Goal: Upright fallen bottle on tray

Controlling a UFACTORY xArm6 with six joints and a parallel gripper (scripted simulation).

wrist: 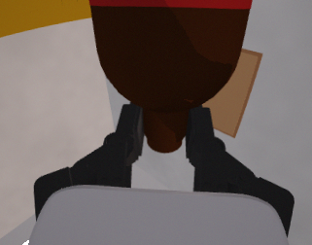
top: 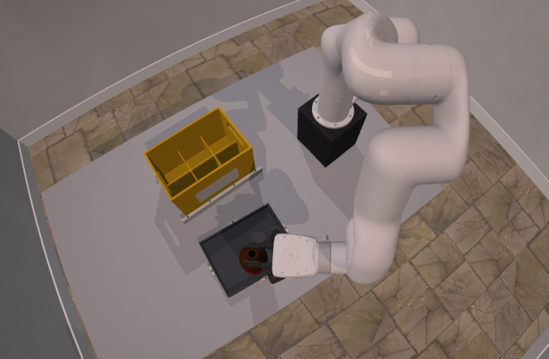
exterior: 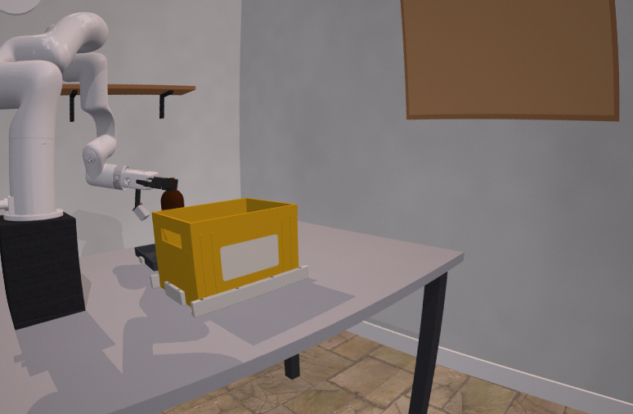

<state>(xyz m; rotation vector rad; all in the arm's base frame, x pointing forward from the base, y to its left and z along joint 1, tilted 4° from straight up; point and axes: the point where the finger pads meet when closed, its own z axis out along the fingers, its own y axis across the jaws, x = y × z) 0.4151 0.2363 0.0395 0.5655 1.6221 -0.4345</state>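
Now: hand 6 cm above the brown bottle. Round my hand: yellow crate 1 cm behind, 35 cm to the right, 12 cm below; then dark tray 5 cm to the right, 19 cm below.
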